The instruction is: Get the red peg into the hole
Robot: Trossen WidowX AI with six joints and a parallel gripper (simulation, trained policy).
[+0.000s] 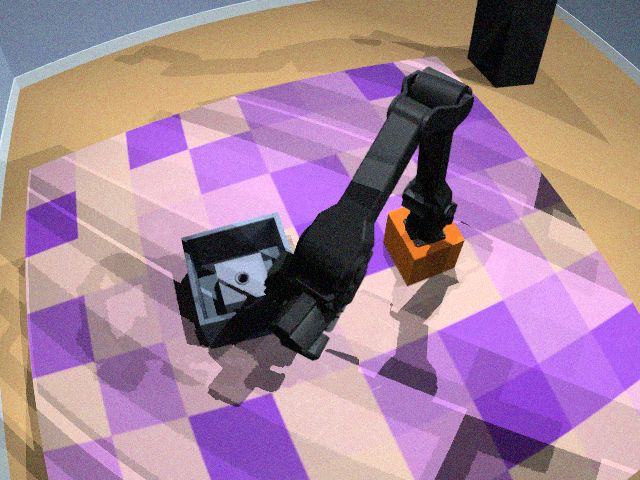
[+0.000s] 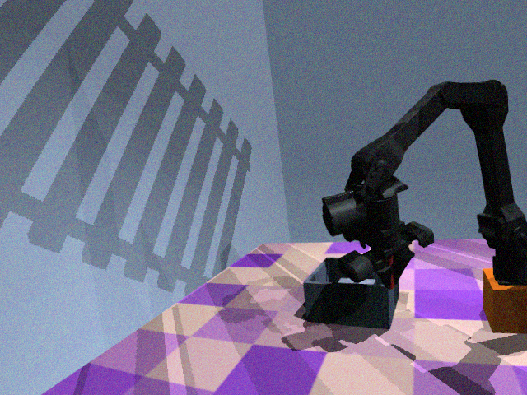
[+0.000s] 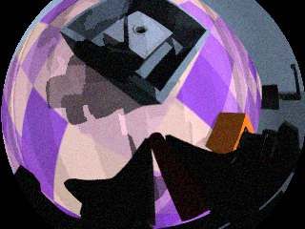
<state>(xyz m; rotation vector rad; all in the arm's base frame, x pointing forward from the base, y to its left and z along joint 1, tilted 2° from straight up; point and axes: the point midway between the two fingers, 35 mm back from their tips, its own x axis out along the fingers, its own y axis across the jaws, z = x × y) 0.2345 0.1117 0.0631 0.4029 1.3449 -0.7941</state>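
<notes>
The dark grey box is 10 cm ahead of my gripper tip, 13 cm to the right of it and 9 cm below it. Also, from my gripper tip: red peg (1 cm to the left, 3 cm above).
</notes>
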